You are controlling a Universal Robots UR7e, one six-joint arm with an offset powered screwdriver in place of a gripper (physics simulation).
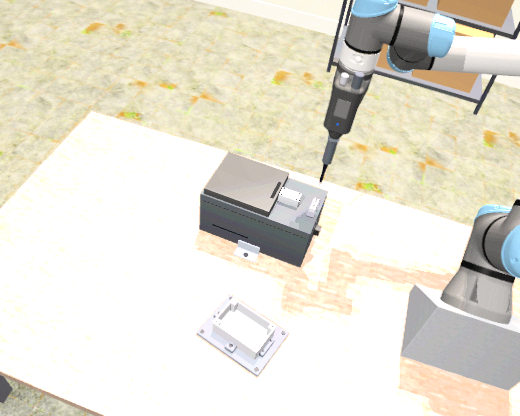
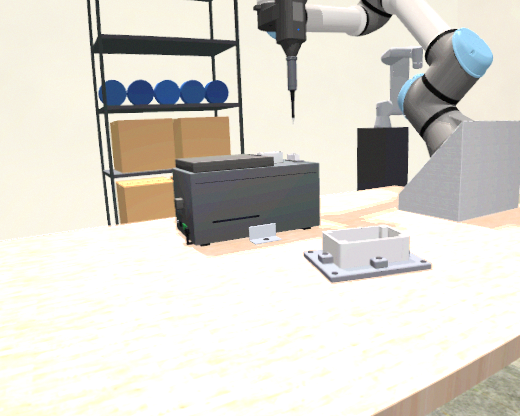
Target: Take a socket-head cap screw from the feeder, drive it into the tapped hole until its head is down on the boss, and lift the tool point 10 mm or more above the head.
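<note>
The screwdriver (image 1: 321, 178) (image 2: 293, 116) points down, its tip high above the feeder's right part. A tiny pale screw (image 1: 320, 183) (image 2: 293, 121) shows at the end of the dark bit, clear of the feeder. The dark box-shaped feeder (image 1: 250, 231) (image 2: 255, 195) has a grey lid and small white blocks on top. A light open-topped housing (image 1: 239, 339) (image 2: 345, 254) stands on a flat grey base plate (image 1: 257, 368) (image 2: 345, 275), apart from the tool. Small bosses with holes sit beside its walls, one of them the front boss (image 1: 230, 346) (image 2: 379, 262). Which hole is the tapped one, I cannot tell.
A small metal bracket (image 1: 246, 251) (image 2: 263, 234) stands at the feeder's front foot. The arm's grey angled pedestal (image 1: 460, 340) (image 2: 465, 175) stands on the right of the table. A shelf rack (image 2: 239, 75) with boxes and blue rolls stands behind, as does a second arm on a black stand (image 2: 382, 157).
</note>
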